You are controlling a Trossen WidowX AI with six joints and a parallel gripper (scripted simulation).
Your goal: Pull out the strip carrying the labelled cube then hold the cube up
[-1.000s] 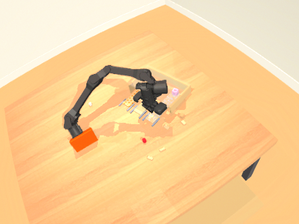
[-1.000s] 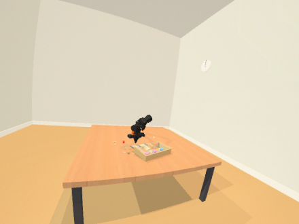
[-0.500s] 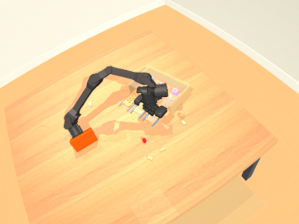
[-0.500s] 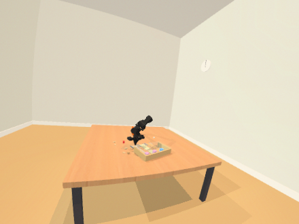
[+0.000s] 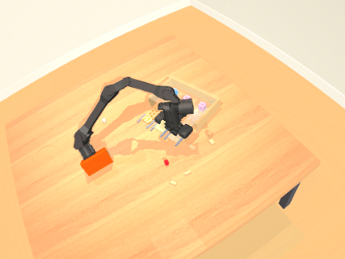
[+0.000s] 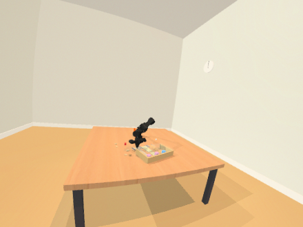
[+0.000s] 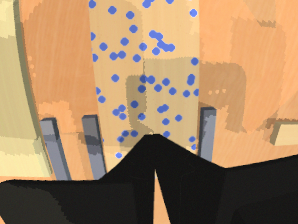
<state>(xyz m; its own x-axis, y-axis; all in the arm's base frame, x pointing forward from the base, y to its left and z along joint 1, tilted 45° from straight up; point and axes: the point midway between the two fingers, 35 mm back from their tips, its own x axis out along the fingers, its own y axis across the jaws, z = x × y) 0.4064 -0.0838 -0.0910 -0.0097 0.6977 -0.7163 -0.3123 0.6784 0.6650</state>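
My gripper tip is now 11 cm past the red piece and 10 cm to the left of it. Round my gripper tip: blue-dotted strip 9 cm ahead, 3 cm to the left; then plain yellow strip 1 cm ahead, 11 cm to the left; then orange-dotted strip 1 cm behind, 20 cm to the left.
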